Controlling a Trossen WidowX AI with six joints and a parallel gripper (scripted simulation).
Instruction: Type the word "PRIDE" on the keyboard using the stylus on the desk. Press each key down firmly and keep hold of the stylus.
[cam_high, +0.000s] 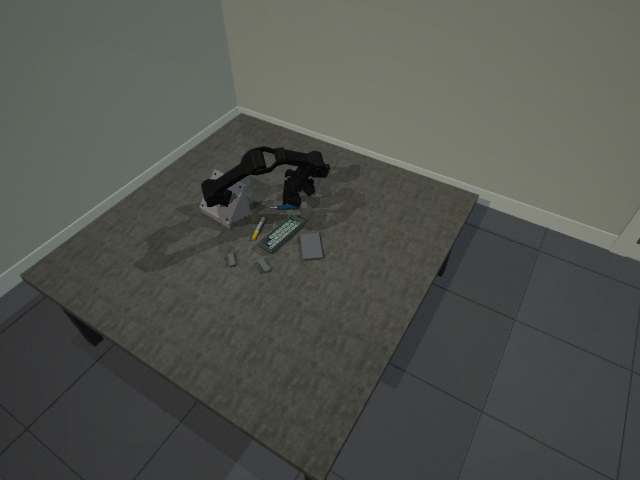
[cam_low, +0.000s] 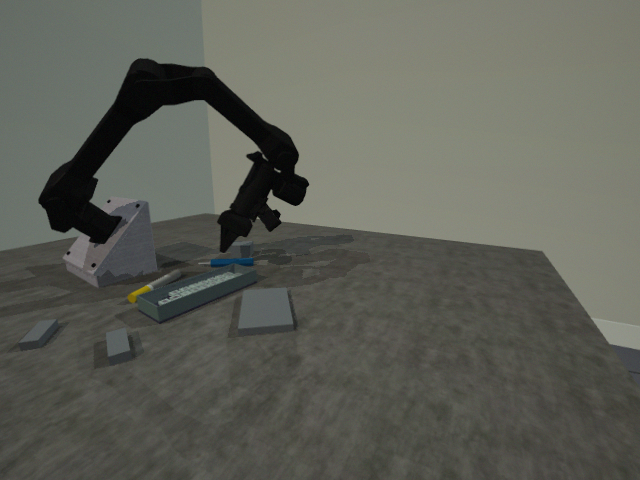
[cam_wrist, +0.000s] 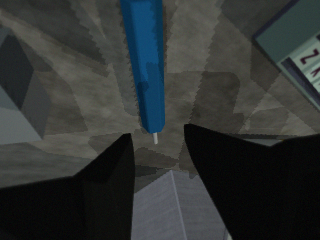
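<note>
The blue stylus is 30 mm below my gripper tip, 10 mm to the right of it and 10 mm behind it. Round my gripper tip: yellow-and-white pen: 170 mm to the right, 30 mm below, 10 mm behind; then flat grey slab: 220 mm ahead, 120 mm to the right, 30 mm below.
</note>
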